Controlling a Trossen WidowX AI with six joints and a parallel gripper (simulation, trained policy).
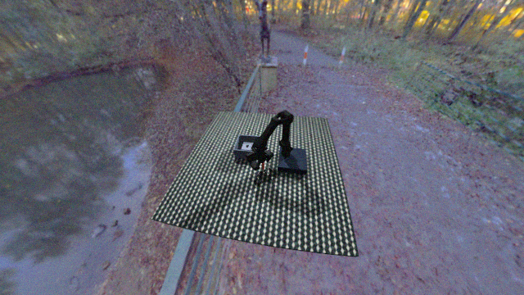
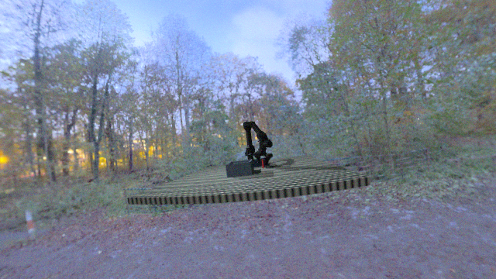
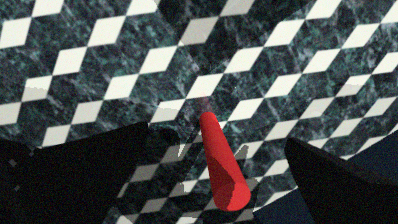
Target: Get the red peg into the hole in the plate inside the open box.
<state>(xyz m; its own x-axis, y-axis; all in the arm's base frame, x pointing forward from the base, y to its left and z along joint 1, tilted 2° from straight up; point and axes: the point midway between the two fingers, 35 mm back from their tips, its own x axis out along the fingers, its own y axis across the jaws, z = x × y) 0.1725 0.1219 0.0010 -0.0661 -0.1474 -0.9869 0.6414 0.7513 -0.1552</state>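
Now: the red peg 1 cm above my gripper tip. The rest, counted from my gripper tip: box: 17 cm to the right, 16 cm ahead, 1 cm below; then plate: 17 cm to the right, 16 cm ahead, 1 cm above.
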